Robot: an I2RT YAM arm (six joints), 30 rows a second.
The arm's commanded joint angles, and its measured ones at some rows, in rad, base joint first. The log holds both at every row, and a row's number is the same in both.
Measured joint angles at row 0: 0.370 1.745 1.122 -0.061 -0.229 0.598
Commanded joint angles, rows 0 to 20: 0.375 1.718 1.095 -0.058 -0.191 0.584; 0.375 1.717 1.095 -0.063 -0.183 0.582; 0.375 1.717 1.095 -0.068 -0.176 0.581; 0.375 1.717 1.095 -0.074 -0.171 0.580; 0.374 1.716 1.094 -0.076 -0.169 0.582; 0.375 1.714 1.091 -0.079 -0.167 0.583; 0.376 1.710 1.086 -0.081 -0.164 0.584; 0.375 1.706 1.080 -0.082 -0.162 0.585; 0.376 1.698 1.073 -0.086 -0.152 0.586; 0.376 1.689 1.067 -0.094 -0.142 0.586; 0.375 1.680 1.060 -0.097 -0.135 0.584; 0.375 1.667 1.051 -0.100 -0.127 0.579; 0.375 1.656 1.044 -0.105 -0.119 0.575; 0.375 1.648 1.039 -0.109 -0.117 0.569; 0.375 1.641 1.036 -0.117 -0.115 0.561; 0.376 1.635 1.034 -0.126 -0.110 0.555; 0.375 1.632 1.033 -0.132 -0.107 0.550; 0.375 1.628 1.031 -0.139 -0.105 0.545; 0.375 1.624 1.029 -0.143 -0.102 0.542; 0.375 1.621 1.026 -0.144 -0.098 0.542; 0.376 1.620 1.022 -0.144 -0.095 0.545
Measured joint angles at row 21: 0.370 1.637 1.050 -0.107 -0.123 0.567
